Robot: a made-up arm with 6 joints. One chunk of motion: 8 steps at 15 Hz.
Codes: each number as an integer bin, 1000 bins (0 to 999) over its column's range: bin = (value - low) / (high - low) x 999, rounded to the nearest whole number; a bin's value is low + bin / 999 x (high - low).
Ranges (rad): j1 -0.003..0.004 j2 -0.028..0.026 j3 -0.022..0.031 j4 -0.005..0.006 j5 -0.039..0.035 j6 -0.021..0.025
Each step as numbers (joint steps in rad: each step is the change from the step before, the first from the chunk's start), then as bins.
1 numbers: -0.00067 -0.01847 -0.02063 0.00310 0.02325 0.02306
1 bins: 333 176 26 736 840 957
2 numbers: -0.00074 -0.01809 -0.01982 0.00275 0.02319 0.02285
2 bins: 323 183 41 704 840 952
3 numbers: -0.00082 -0.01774 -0.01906 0.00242 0.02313 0.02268
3 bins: 311 190 55 674 839 949
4 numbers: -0.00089 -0.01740 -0.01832 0.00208 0.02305 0.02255
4 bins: 301 196 69 643 838 946
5 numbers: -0.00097 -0.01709 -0.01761 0.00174 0.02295 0.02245
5 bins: 290 202 83 612 836 944
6 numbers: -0.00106 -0.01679 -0.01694 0.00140 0.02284 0.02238
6 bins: 277 207 95 581 835 942
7 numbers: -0.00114 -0.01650 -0.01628 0.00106 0.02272 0.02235
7 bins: 265 213 108 550 833 941
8 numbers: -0.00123 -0.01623 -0.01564 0.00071 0.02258 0.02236
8 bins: 253 218 120 519 831 942
